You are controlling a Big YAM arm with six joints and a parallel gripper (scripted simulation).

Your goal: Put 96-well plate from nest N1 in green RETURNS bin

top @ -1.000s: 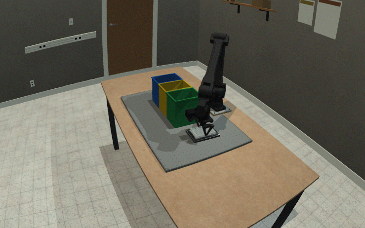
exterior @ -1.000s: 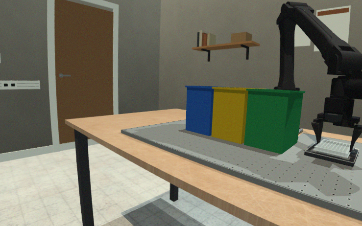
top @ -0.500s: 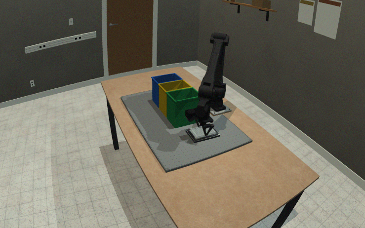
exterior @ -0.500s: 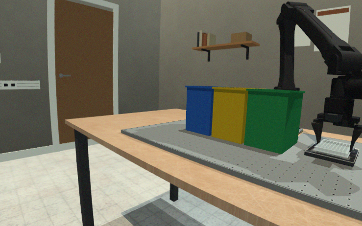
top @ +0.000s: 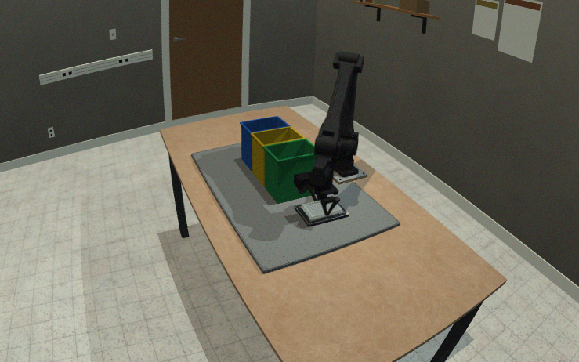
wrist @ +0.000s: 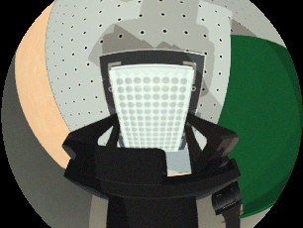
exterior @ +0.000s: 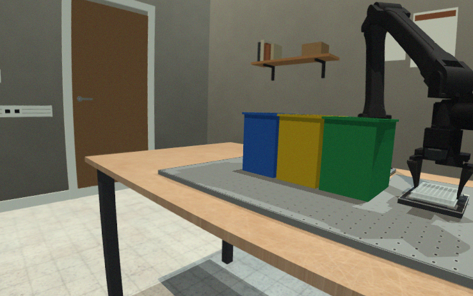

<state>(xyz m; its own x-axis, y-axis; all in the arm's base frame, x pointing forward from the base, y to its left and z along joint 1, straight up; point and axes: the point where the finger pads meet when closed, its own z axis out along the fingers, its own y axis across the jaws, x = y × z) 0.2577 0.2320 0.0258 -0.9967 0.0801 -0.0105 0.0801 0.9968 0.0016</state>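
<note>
The plate nest lies 2 cm below my hand. Also, from my hand: green bin: 18 cm to the right, 6 cm above, 3 cm ahead; then 96-well plate: 1 cm below; then yellow bin: 31 cm to the right, 6 cm above, 3 cm ahead.
</note>
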